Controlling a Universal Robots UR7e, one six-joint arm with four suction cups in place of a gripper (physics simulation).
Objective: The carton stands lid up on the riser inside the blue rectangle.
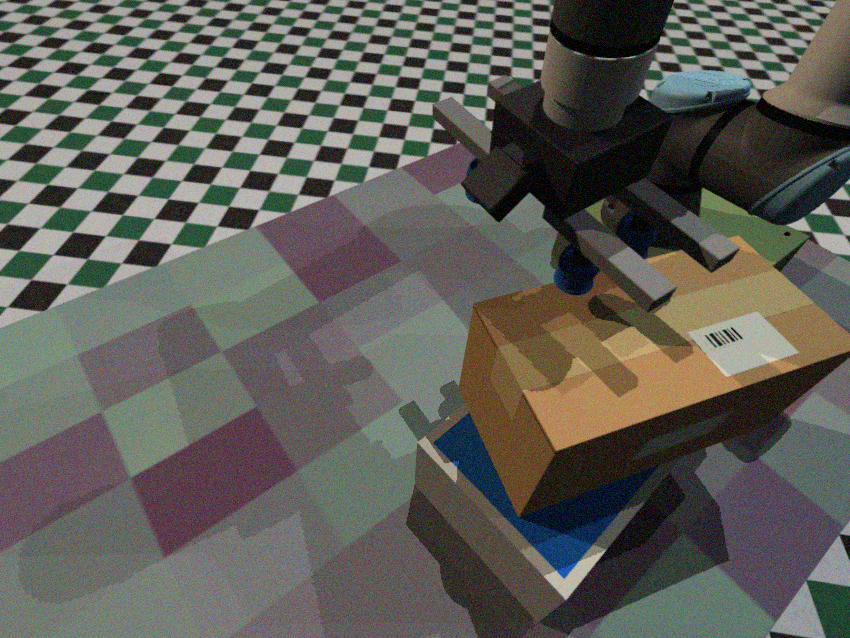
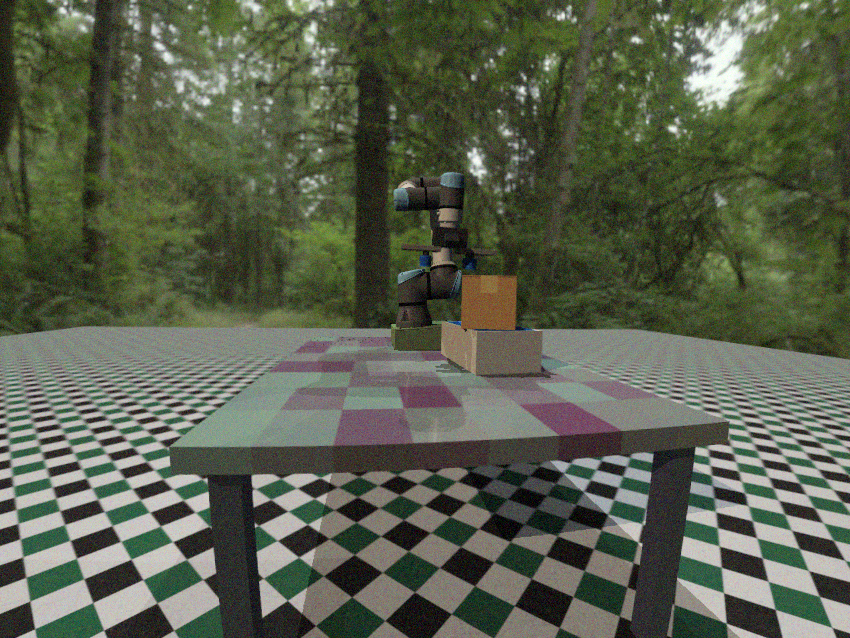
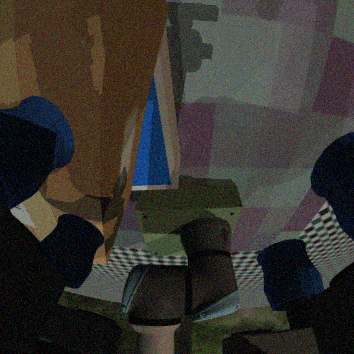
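Pixels of known places: hand, its tool point: (image 2: 446, 267) (image 3: 186, 211); arm's base, origin of its link: (image 2: 414, 325) (image 3: 204, 231).
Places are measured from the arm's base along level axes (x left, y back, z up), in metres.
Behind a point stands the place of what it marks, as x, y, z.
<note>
A brown carton (image 1: 612, 386) {0.146, -0.486, 0.188} (image 2: 488, 301) {0.075, -0.532, 0.114} (image 3: 88, 88) {0.044, -0.438, 0.188} stands on the beige riser (image 1: 480, 538) {0.125, -0.587, -0.032} (image 2: 499, 351) {0.087, -0.585, -0.022}, with its barcode label (image 1: 723, 342) {0.193, -0.374, 0.189} on top. It covers most of the blue rectangle (image 1: 562, 532) {0.184, -0.547, 0.035} (image 3: 151, 147) {0.071, -0.318, 0.035}, which shows at the near and left corners. My suction gripper (image 1: 587, 222) (image 2: 445, 258) {0.003, -0.377, 0.217} hangs a little above the carton's far edge, offset toward the arm's base. Its blue cups (image 1: 575, 275) (image 3: 46, 130) do not touch the carton. It holds nothing.
The riser stands on a patchwork green and purple table (image 1: 264, 380) {-0.241, -0.623, -0.086} (image 2: 391, 405) {-0.256, -0.796, -0.085}. The arm's green base plate (image 2: 416, 337) {-0.020, -0.111, -0.037} (image 3: 186, 200) {0.040, -0.120, -0.024} lies just behind the riser. The checkered floor (image 1: 233, 95) lies beyond the table's edge.
</note>
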